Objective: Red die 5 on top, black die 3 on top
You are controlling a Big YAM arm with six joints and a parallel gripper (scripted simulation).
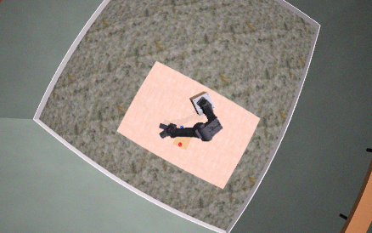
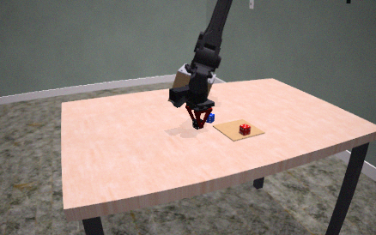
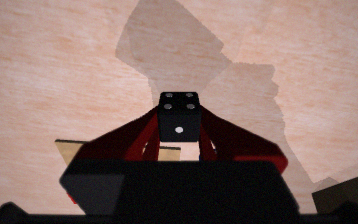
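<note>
My hand is 70 mm past the blue die, 60 mm to the right of it and 10 mm above it. The rest, counted from my hand: red die (150 mm to the left, 70 mm ahead, 10 mm below); then black die (right at my hand); then tan mat (140 mm to the left, 20 mm below, 20 mm ahead).
</note>
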